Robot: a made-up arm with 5 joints.
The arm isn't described. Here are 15 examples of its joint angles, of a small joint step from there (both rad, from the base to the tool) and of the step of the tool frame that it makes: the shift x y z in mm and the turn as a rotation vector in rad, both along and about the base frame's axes.
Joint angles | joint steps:
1: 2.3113 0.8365 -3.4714 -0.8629 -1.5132 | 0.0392 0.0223 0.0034 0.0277 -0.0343
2: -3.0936 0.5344 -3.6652 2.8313 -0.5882 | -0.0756 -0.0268 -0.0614 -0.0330 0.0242
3: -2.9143 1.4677 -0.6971 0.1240 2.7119 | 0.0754 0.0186 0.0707 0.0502 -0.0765
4: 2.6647 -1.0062 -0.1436 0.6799 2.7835 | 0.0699 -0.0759 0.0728 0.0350 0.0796
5: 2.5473 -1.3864 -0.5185 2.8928 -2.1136 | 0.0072 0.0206 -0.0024 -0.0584 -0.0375
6: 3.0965 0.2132 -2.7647 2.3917 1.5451 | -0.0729 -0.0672 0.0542 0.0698 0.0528
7: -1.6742 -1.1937 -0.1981 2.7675 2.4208 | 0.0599 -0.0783 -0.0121 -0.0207 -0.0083
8: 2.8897 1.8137 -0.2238 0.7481 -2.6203 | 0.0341 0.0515 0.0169 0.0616 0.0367
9: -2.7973 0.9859 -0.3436 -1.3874 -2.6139 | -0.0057 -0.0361 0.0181 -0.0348 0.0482
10: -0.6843 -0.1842 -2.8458 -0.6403 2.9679 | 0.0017 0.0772 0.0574 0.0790 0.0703
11: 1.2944 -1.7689 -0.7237 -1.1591 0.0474 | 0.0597 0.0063 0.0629 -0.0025 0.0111
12: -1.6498 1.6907 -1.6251 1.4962 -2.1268 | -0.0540 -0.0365 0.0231 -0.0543 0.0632
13: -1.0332 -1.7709 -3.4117 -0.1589 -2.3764 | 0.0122 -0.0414 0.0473 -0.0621 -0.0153
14: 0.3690 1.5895 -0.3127 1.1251 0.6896 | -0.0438 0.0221 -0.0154 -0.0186 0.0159
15: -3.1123 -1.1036 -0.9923 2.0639 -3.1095 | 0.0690 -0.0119 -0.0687 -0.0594 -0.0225
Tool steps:
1: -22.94 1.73 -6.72 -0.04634 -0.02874 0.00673
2: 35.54 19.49 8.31 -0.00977 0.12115 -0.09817
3: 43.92 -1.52 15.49 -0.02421 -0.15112 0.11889
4: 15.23 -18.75 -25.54 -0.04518 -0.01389 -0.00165
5: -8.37 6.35 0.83 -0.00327 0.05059 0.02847
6: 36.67 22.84 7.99 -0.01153 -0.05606 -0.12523
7: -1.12 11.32 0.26 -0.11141 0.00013 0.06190
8: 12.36 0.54 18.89 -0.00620 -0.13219 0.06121
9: -1.51 1.40 15.93 -0.04935 0.03849 -0.04025
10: 72.64 -59.34 18.78 0.11246 0.18377 0.06595
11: 25.67 21.03 -3.61 -0.06594 0.01134 0.06954
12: -22.54 -11.27 10.65 -0.06062 0.06997 -0.05667
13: -5.52 -8.33 -16.83 -0.04183 -0.03944 0.02155
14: -3.56 -0.23 -7.87 -0.00610 -0.01486 -0.03212
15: 15.72 0.66 27.23 -0.00664 0.13990 0.09129
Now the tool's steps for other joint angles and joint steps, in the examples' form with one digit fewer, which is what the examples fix.
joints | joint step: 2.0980 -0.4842 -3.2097 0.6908 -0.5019 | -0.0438 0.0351 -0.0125 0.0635 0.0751
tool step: -29.8 15.1 13.9 -0.0819 -0.0298 0.0301
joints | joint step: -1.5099 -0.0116 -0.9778 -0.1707 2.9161 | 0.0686 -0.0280 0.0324 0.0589 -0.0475
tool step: 34.6 14.2 -5.5 0.0589 0.0488 0.0889
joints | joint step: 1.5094 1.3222 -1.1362 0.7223 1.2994 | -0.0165 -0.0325 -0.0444 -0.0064 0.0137
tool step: 9.6 35.8 14.2 0.0824 -0.0162 -0.0254
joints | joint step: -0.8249 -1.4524 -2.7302 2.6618 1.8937 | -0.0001 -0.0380 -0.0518 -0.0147 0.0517
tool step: -13.2 14.4 -41.2 -0.0416 -0.1089 0.0000
